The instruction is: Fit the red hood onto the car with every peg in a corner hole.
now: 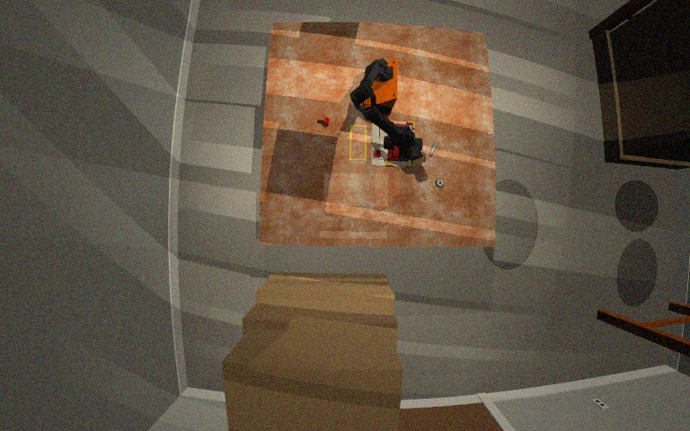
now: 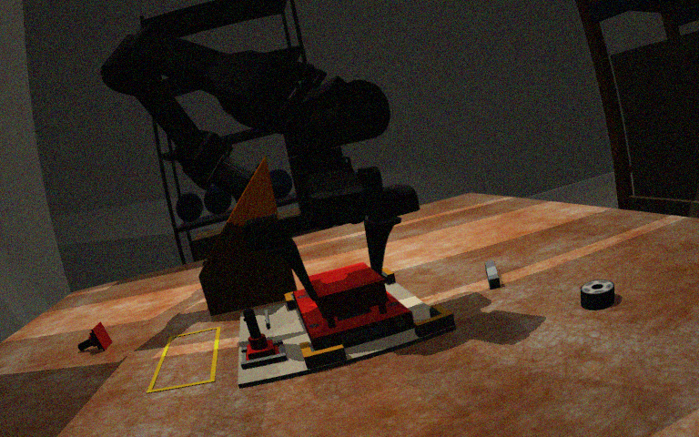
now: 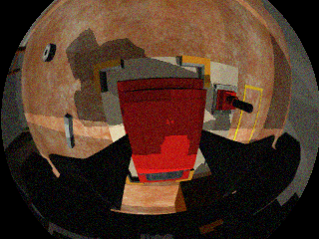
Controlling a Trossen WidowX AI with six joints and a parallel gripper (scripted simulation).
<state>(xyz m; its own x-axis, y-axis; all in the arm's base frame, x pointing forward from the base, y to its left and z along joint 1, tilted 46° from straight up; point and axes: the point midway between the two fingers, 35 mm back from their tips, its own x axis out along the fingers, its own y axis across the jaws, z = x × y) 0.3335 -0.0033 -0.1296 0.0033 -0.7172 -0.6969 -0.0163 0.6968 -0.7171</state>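
Now: the grey engine block 20 mm below my gripper tip. From my gripper tip the other things lie so: grey bar 20 mm behind, 190 mm to the left, 40 mm below; then black post 30 mm ahead, 110 mm to the right, 10 mm below; then red hood 10 mm above.
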